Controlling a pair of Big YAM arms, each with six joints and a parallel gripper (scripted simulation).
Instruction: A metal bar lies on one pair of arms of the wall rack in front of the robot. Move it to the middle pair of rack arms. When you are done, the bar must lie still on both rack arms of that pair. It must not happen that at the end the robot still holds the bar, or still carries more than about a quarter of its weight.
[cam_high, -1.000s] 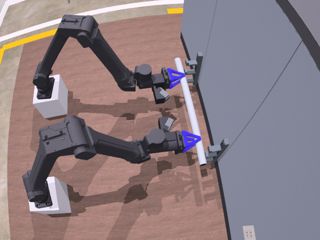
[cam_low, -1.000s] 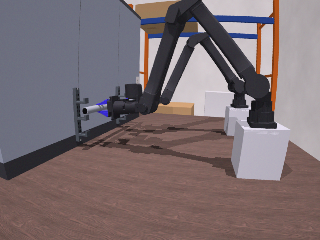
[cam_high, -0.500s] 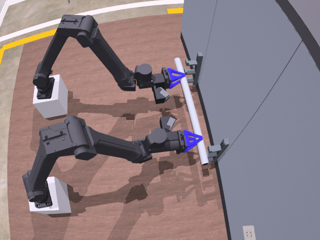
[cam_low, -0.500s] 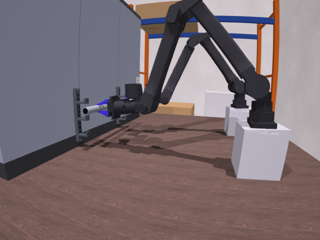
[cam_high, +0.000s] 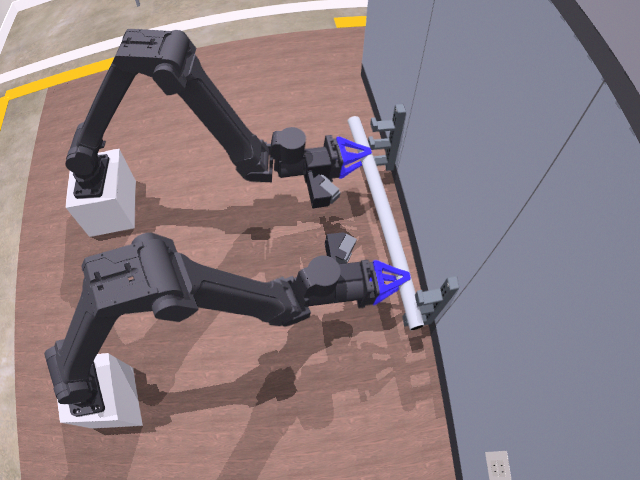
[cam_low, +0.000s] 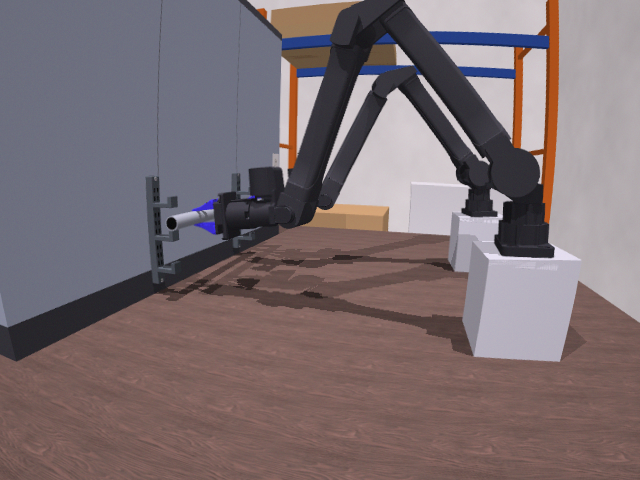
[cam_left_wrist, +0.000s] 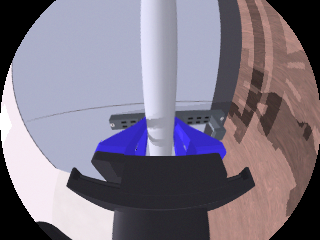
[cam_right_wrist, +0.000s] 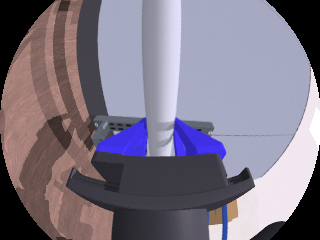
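The metal bar is 1 cm behind my right hand and 15 cm to the left of it. Also, from my right hand: grey wall panel (22 cm ahead, 13 cm to the left, 27 cm above).
My left hand is 10 mm short of the metal bar and 150 mm to the left of it. Round my left hand: grey wall panel (250 mm ahead, 170 mm to the right, 270 mm above).
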